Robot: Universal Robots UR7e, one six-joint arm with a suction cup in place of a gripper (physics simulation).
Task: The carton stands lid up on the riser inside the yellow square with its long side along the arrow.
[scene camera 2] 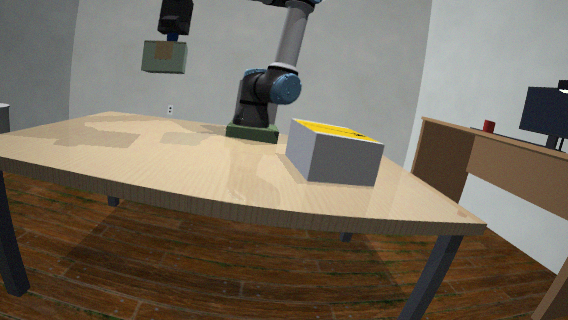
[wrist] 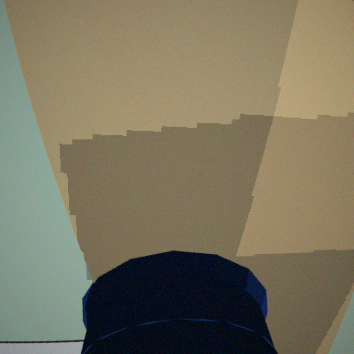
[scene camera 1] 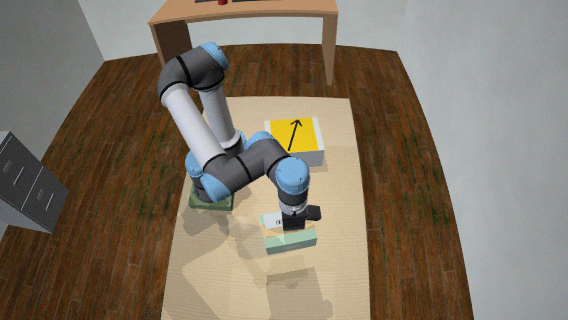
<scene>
The suction cup carries a pale green carton; nothing else touches it. A grey riser rests on the table.
</scene>
